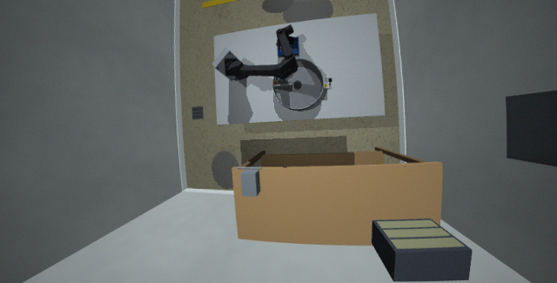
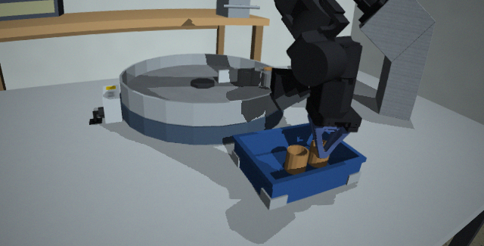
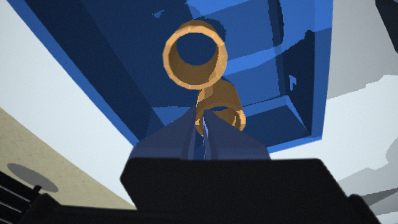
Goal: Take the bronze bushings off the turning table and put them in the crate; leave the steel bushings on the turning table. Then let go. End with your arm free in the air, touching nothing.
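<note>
Now: hand 40 mm short of the crate, 20 mm to the left of it and 10 mm above it. The rest, counted from my hand: turning table 40 mm ahead, 370 mm to the right, 10 mm above.
</note>
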